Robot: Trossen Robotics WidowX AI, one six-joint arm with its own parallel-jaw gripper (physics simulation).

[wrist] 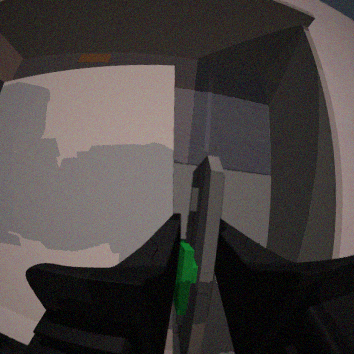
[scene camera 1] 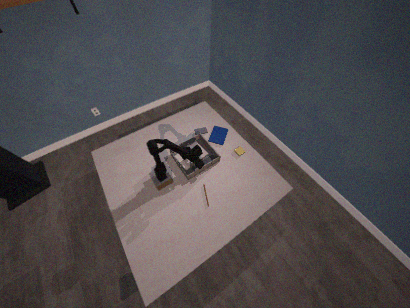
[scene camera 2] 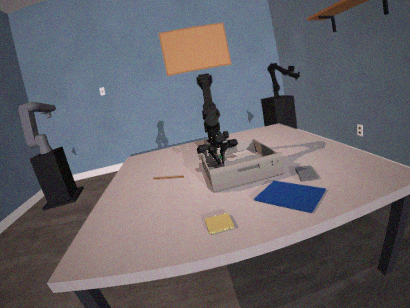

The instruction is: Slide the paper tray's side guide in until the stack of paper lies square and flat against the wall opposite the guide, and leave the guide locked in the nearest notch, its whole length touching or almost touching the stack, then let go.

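Frame: origin at the arm's base, x ahead, y left, z up, level; metres.
Where they show: gripper, fingertip midpoint: (wrist: pixel 192 219) (scene camera 1: pixel 198 161); arm's base, link origin: (scene camera 1: pixel 161 176).
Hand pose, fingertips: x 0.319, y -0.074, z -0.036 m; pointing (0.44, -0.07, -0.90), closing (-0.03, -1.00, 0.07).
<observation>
Things, the pixels of their top centre, and the offset from my fingertips. "spot": a spot on its surface instead.
- grey paper tray, top centre: (wrist: pixel 19 185) (scene camera 2: pixel 235 150) (scene camera 1: pixel 194 152) dx +0.017, dy +0.074, dz +0.048 m
- white paper stack, top centre: (wrist: pixel 50 218) (scene camera 2: pixel 241 159) (scene camera 1: pixel 191 154) dx -0.001, dy +0.100, dz -0.007 m
- side guide, surface spot: (wrist: pixel 213 200) spot: dx +0.012, dy -0.005, dz +0.032 m
- green latch tab, top centre: (wrist: pixel 183 284) dx -0.023, dy +0.010, dz +0.035 m
- blue book, top centre: (scene camera 2: pixel 290 193) (scene camera 1: pixel 218 134) dx +0.363, dy +0.116, dz -0.039 m
- grey block, top centre: (scene camera 2: pixel 306 171) (scene camera 1: pixel 201 130) dx +0.267, dy +0.270, dz -0.037 m
- yellow pad, top centre: (scene camera 2: pixel 218 221) (scene camera 1: pixel 239 150) dx +0.372, dy -0.152, dz -0.036 m
- thin brown stick, top centre: (scene camera 2: pixel 167 176) (scene camera 1: pixel 206 194) dx -0.140, dy -0.246, dz -0.040 m
The grey paper tray (scene camera 1: pixel 205 171) (scene camera 2: pixel 235 178) (wrist: pixel 295 150) stands on the table. The white paper stack (wrist: pixel 100 110) lies flat in it, partly in shadow. Its right edge looks straight in the wrist view; its near end is hidden. The side guide (wrist: pixel 213 200) is an upright grey plate right of the stack, roughly parallel to that edge, with a narrow gap showing at its far end. A green latch tab (wrist: pixel 187 267) sits on the guide's left face. My gripper (scene camera 2: pixel 222 162) (wrist: pixel 192 219) is shut on the guide and tab. Whether the latch sits in a notch is hidden.
A blue book (scene camera 1: pixel 218 135) (scene camera 2: pixel 291 195) and a grey block (scene camera 1: pixel 201 131) (scene camera 2: pixel 306 173) lie beside the tray. A yellow pad (scene camera 1: pixel 239 150) (scene camera 2: pixel 219 223) and a thin brown stick (scene camera 1: pixel 206 195) (scene camera 2: pixel 168 177) lie farther off. The tray walls rise around my fingers.
</observation>
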